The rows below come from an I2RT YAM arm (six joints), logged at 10 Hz.
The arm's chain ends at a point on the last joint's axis. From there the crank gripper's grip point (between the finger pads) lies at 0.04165 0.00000 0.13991 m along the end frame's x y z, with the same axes.
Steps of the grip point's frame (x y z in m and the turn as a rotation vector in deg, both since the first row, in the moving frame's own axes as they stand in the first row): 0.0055, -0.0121, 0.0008, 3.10, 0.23, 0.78; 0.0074, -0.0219, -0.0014, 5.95, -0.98, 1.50; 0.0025, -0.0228, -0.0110, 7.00, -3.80, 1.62; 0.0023, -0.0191, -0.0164, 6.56, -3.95, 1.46; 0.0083, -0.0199, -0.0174, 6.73, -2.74, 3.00; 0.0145, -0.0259, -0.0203, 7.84, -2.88, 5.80
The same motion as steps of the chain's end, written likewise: 0.0049, -0.0051, 0.0012, 3.10, 0.23, 0.78; 0.0096, -0.0084, -0.0014, 5.95, -0.98, 1.50; 0.0116, -0.0066, -0.0125, 7.00, -3.80, 1.62; 0.0118, -0.0039, -0.0181, 6.56, -3.95, 1.46; 0.0146, -0.0054, -0.0184, 6.73, -2.74, 3.00; 0.0208, -0.0106, -0.0212, 7.84, -2.88, 5.80
